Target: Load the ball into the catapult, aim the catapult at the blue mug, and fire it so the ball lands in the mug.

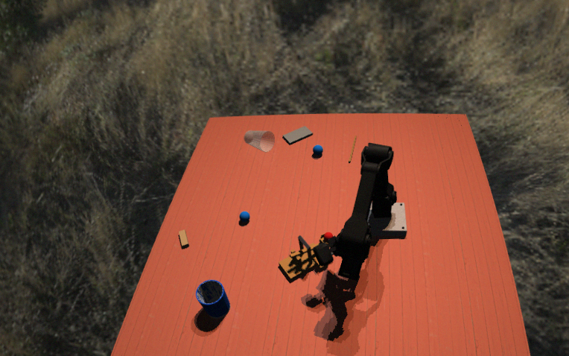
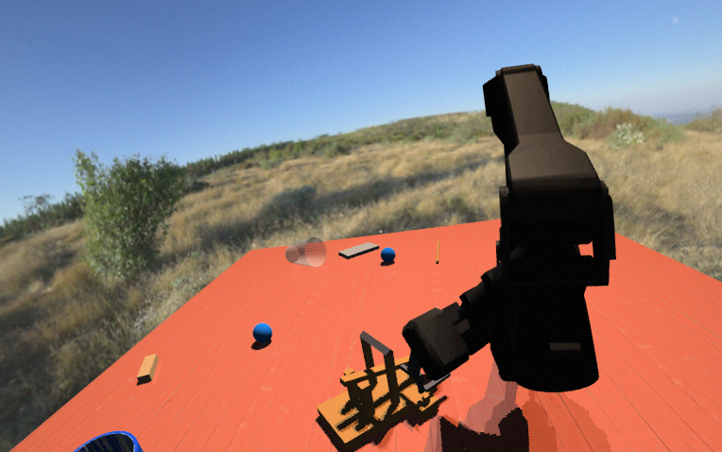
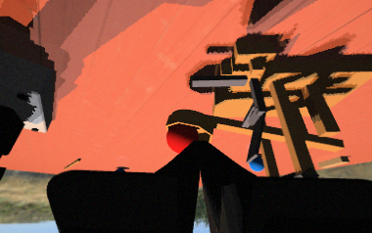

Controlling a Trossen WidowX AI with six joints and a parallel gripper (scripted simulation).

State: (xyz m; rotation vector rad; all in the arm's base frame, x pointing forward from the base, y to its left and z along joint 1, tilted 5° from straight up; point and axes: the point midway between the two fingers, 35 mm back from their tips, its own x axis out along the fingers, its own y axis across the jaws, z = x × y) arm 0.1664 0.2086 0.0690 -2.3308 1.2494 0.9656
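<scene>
The red ball is 20 mm ahead of my gripper tip, 50 mm to the right of it and 30 mm below it. The rest, counted from my gripper tip: wooden catapult: 60 mm ahead, 40 mm below; then blue mug: 370 mm ahead, 190 mm to the left, 60 mm below; then small wooden block: 560 mm ahead, 90 mm to the right, 80 mm below.
</scene>
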